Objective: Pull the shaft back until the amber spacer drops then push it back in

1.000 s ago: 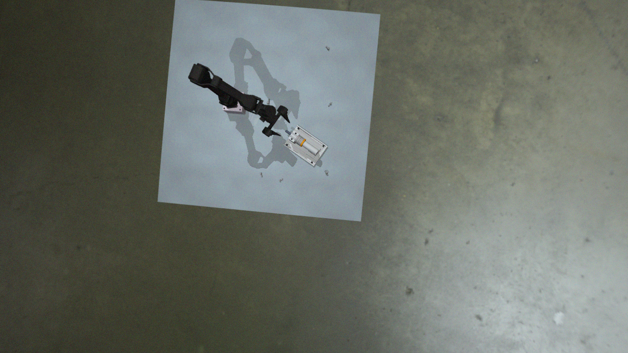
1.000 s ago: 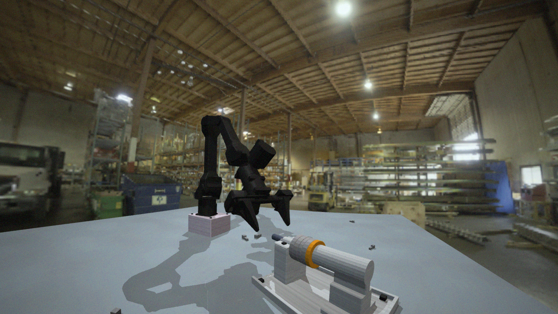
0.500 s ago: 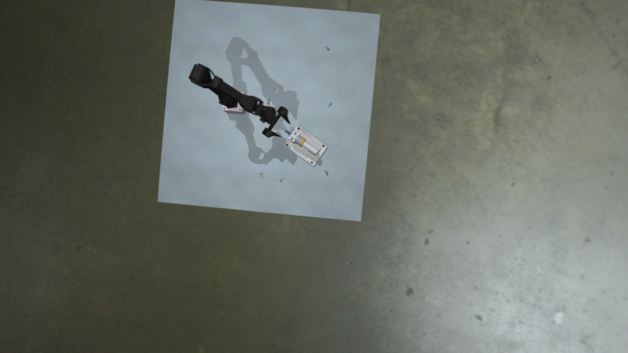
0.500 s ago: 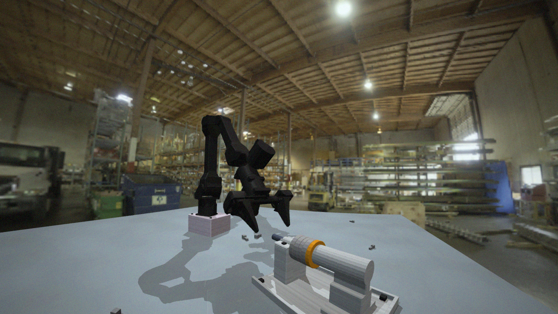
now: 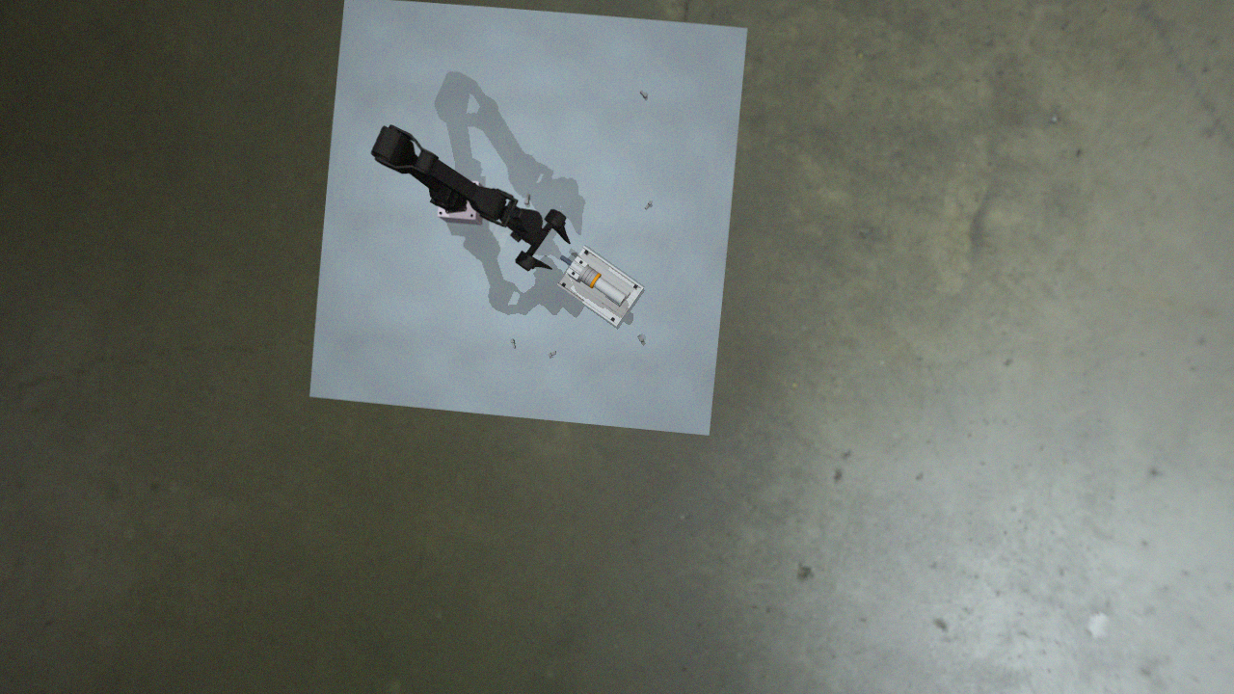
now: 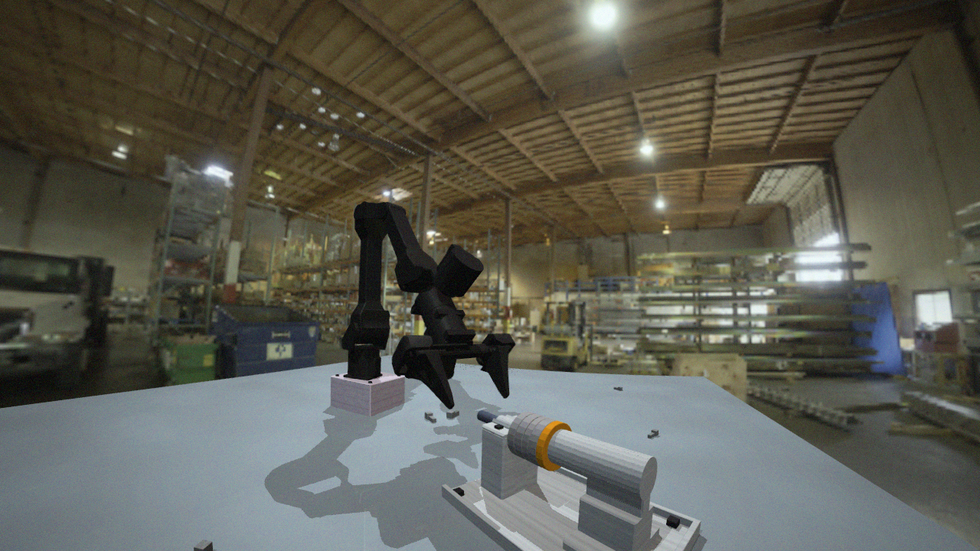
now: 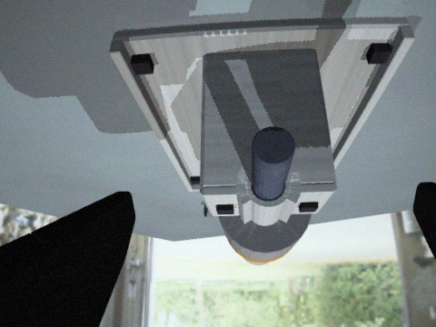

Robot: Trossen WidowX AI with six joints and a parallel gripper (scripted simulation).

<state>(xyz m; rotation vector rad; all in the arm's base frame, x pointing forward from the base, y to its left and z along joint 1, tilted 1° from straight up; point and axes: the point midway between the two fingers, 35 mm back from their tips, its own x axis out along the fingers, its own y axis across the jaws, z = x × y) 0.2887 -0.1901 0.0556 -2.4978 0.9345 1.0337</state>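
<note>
The blue-grey shaft lies 60 mm ahead of my gripper tip, 50 mm to the right of it and 20 mm below it. Also, from my gripper tip: amber spacer 90 mm ahead, 80 mm to the right, 20 mm below; then grey spacer 80 mm ahead, 70 mm to the right, 20 mm below.
</note>
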